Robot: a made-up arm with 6 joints.
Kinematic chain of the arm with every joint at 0, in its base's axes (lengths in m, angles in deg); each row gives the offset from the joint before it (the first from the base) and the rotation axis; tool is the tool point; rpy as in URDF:
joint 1: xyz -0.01 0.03 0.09 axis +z
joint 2: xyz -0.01 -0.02 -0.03 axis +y
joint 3: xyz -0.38 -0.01 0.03 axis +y
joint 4: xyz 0.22 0.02 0.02 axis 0.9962 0 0.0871
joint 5: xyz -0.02 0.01 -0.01 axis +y
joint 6: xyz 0.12 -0.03 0 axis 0.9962 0 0.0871
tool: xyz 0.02 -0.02 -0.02 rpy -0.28 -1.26 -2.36
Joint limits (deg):
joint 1: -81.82..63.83
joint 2: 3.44..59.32
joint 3: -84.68..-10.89
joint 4: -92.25..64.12
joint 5: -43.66..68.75
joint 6: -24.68..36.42
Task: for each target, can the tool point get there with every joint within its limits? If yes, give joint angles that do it. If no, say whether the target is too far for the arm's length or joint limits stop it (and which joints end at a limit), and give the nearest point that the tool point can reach.
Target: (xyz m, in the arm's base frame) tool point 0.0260 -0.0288 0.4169
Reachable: yes | joints 30.90 35.54 -65.62 -18.76 23.14 24.86
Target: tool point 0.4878 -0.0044 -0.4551
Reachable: no: joint limits stop it (at a limit: joint 1, joint 2, joint 3) | nearest point 0.0511 0.1791 0.0437 | short by 0.688 m
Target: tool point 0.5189 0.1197 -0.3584
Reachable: no: joint limits stop it (at a limit: joint 1, joint 2, joint 3, joint 5) | nearest point 0.0668 0.1921 0.0554 | short by 0.617 m
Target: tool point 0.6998 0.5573 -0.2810
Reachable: no: too far | nearest point 0.0816 0.2058 0.0746 | short by 0.795 m
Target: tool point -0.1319 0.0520 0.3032
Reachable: yes | joints -64.03 22.63 -53.83 -22.38 50.94 -5.95
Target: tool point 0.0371 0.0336 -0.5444
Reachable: no: joint limits stop it (at a limit: joint 1, joint 2, joint 3, joint 5) | nearest point -0.0281 0.1700 0.0111 | short by 0.576 m
